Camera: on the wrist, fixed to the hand. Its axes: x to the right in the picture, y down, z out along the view.
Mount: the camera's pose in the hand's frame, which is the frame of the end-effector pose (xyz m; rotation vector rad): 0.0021 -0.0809 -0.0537 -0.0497 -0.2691 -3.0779
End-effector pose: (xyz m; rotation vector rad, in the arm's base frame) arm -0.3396 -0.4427 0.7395 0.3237 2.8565 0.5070
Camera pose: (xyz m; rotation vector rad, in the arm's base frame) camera -0.3695 -0.5330 0.7592 -2.5779 0.3312 -0.2708
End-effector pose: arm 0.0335 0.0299 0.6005 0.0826 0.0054 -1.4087
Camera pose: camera -0.0435 0.0182 0.5424 0.1609 0.0413 1.7858
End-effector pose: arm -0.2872 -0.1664 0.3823 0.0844 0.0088 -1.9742
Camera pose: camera -0.3593 -0.1340 0.3259 0.1797 -0.0024 1.2212
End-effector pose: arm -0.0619 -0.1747 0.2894 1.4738 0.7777 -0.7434
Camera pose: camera -0.1275 -0.1190 0.2443 0.9646 -1.6118 1.8038
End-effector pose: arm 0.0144 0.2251 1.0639 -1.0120 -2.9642 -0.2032
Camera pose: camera -0.0386 0.1564 1.1074 -2.6588 0.9886 -0.0282
